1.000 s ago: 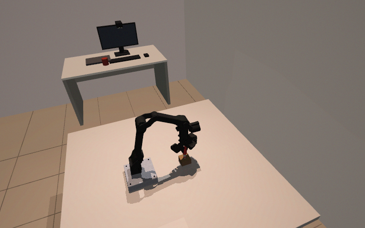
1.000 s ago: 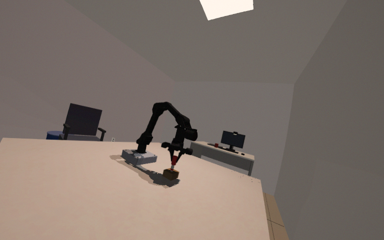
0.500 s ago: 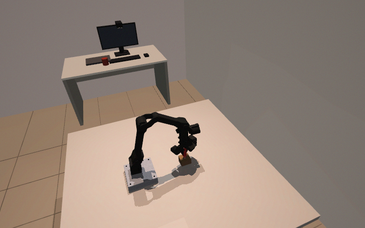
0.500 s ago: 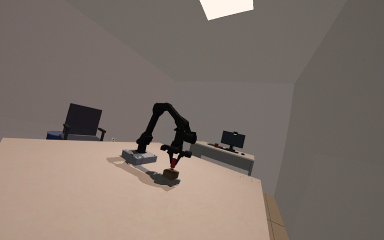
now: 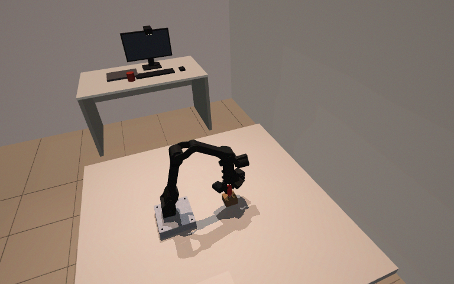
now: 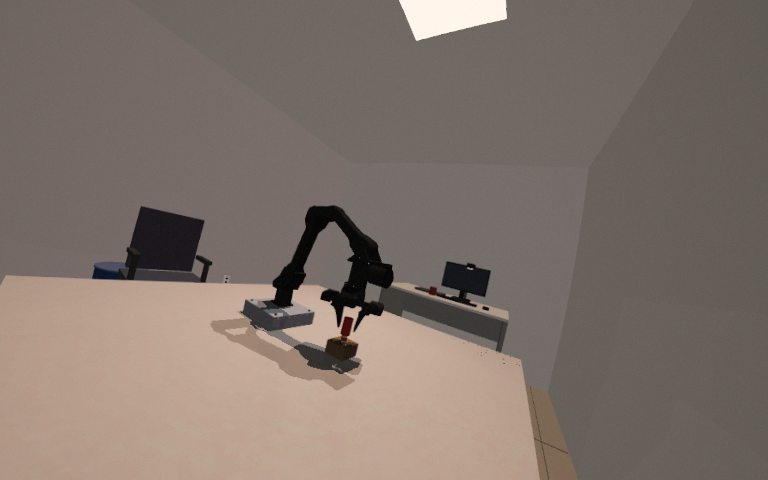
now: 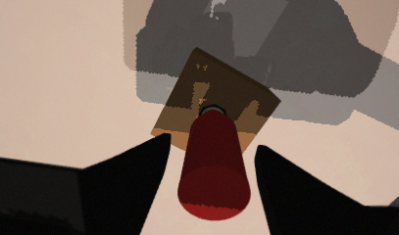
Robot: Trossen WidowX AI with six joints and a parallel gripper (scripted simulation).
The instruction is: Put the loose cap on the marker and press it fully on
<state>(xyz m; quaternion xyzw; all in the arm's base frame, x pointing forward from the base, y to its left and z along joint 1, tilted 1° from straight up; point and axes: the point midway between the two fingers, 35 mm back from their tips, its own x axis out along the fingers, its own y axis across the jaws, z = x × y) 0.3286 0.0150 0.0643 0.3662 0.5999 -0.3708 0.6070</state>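
The red cap lies 1 cm above my gripper tip. Round my gripper tip: holder block: 6 cm below.
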